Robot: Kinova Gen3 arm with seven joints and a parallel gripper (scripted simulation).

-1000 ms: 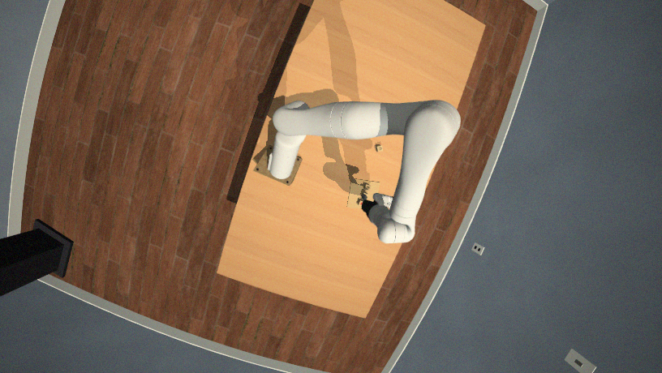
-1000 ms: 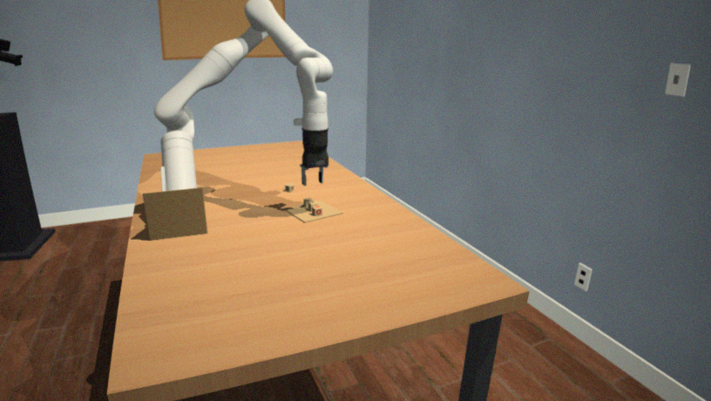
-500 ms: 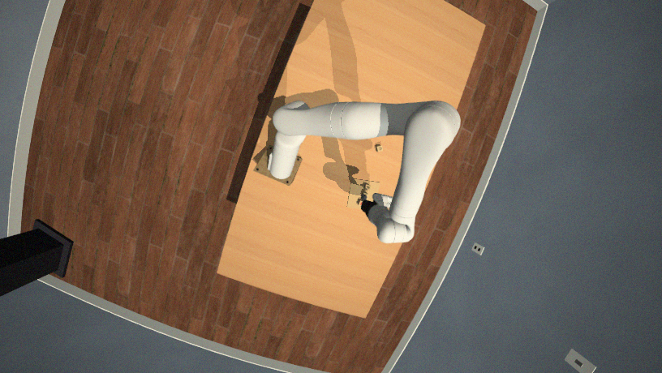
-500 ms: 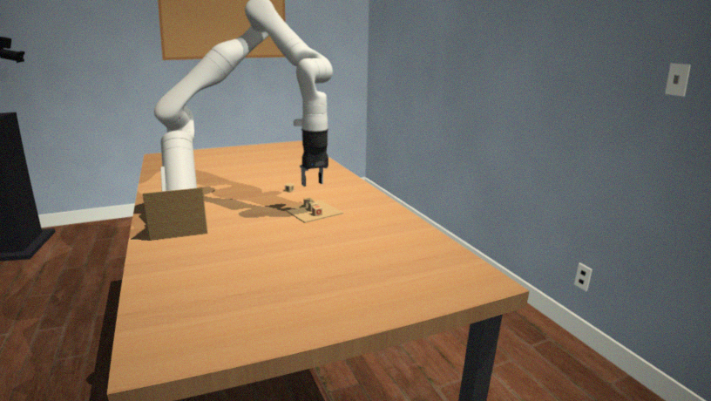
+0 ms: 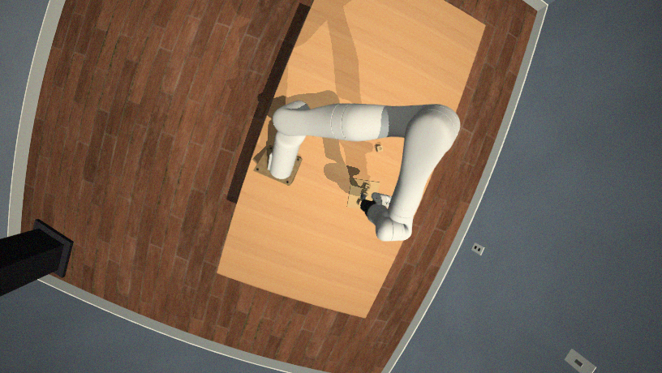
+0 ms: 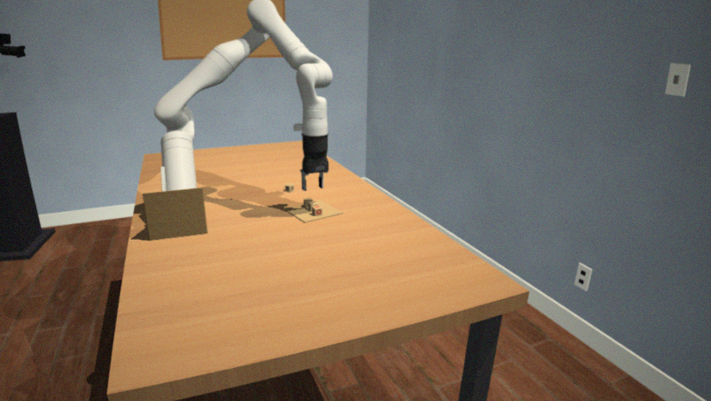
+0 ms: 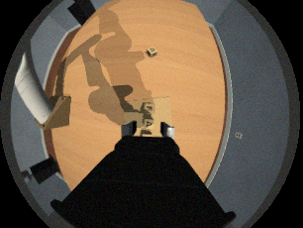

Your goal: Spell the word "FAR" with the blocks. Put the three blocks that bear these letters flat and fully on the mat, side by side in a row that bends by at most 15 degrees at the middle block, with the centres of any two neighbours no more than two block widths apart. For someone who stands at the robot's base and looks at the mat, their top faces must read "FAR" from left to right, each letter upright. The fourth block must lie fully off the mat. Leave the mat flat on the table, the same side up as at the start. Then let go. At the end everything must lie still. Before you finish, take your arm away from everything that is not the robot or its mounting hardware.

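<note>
The tan mat is 90 mm below my hand.
</note>
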